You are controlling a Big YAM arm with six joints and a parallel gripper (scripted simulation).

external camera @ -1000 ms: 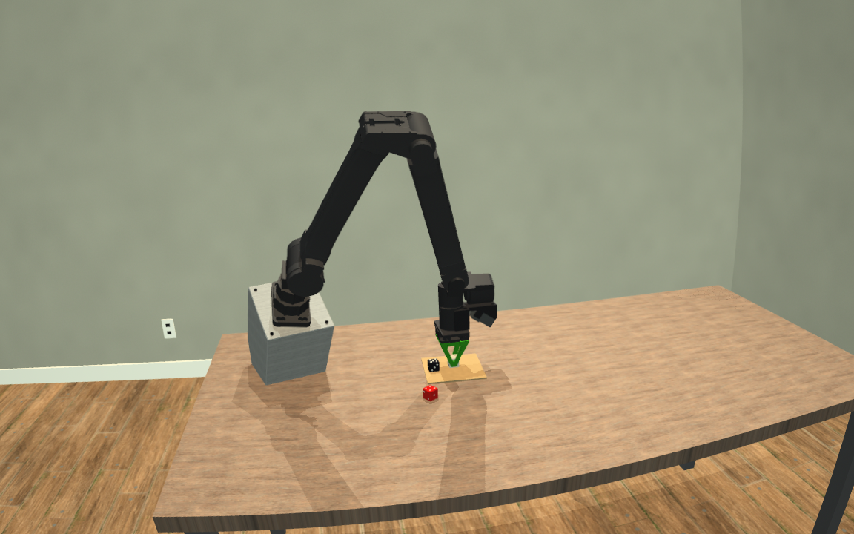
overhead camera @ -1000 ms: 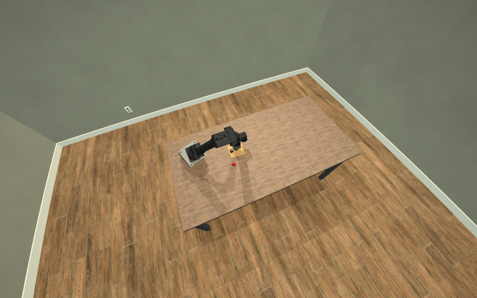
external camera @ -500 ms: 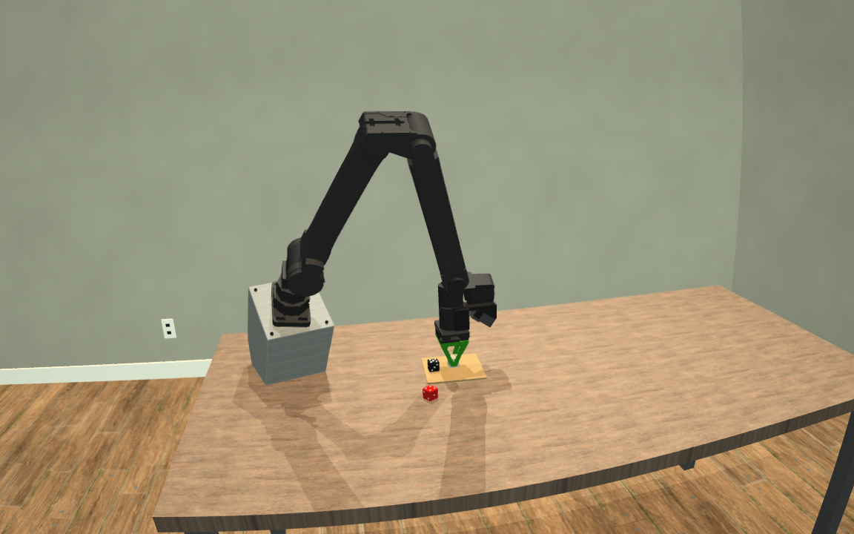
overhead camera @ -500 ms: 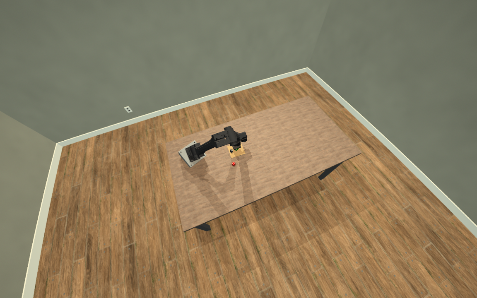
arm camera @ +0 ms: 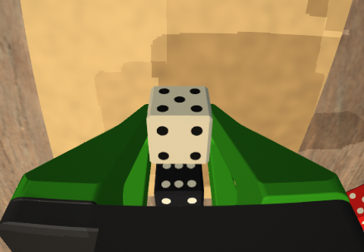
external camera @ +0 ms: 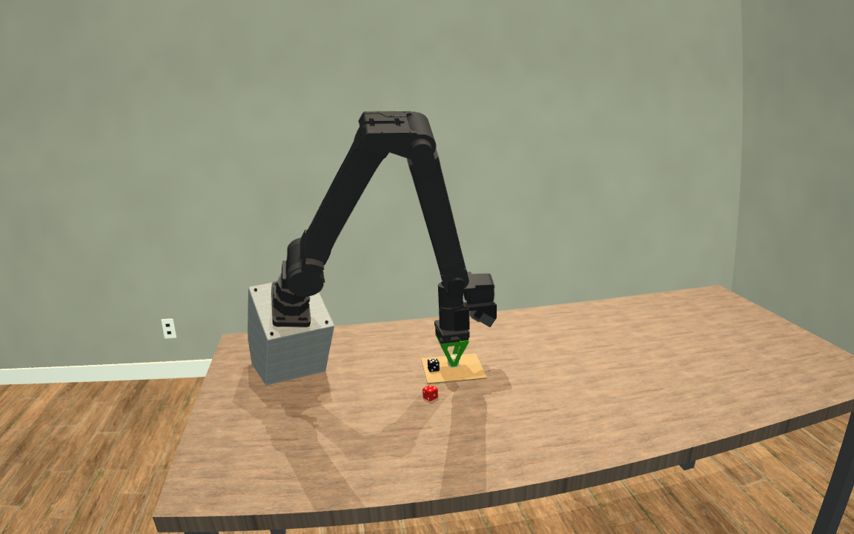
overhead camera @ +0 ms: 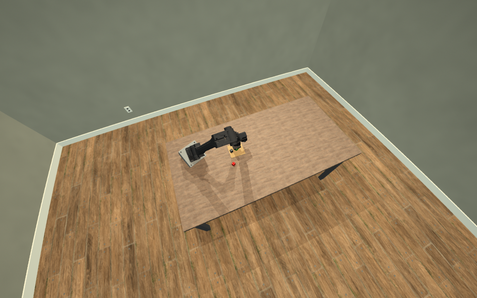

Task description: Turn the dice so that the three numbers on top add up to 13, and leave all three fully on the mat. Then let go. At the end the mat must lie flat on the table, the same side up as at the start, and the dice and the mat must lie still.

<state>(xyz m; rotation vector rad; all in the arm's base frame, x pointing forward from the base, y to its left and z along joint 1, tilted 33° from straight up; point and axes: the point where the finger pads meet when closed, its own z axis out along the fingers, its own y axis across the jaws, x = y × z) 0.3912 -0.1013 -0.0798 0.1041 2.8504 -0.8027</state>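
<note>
Right now my hand is right at the white die. From my hand the other things lie so: tan mat (2 cm below); black die (5 cm behind, 1 cm to the left, 1 cm below); red die (10 cm behind, 12 cm to the right, 1 cm below).
</note>
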